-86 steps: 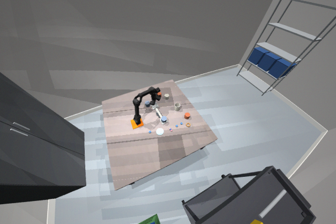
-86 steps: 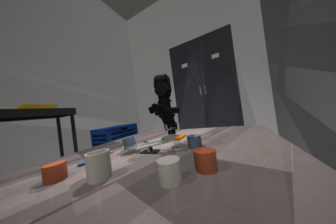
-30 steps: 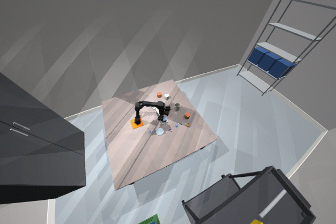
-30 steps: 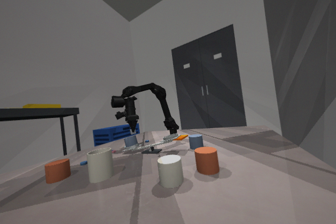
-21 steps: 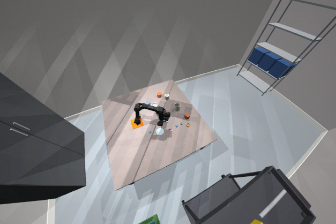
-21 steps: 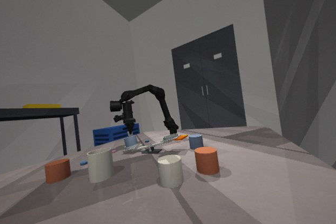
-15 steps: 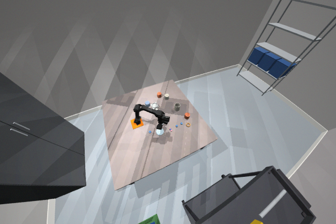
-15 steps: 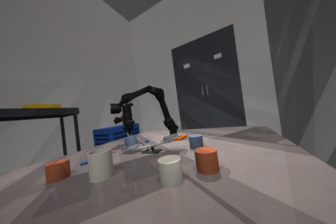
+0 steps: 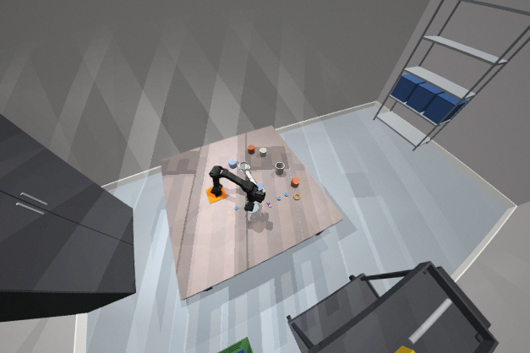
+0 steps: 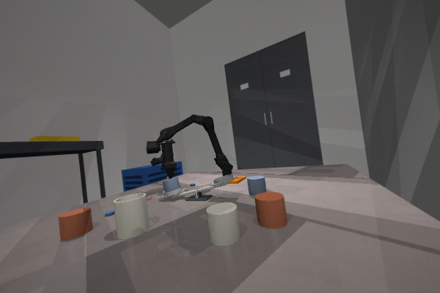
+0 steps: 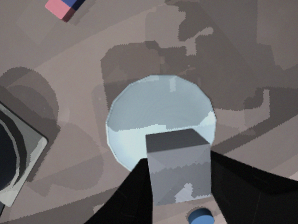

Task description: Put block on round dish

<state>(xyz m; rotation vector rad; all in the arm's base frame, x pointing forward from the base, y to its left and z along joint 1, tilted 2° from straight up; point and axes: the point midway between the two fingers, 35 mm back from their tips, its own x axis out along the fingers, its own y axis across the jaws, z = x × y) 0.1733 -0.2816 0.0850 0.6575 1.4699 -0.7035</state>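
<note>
The grey block is right at my gripper tip. Round my gripper tip: blue-grey cup 13 cm ahead, 8 cm to the left; orange ring 36 cm ahead, 14 cm to the right, 6 cm below; round dish 6 cm below.
</note>
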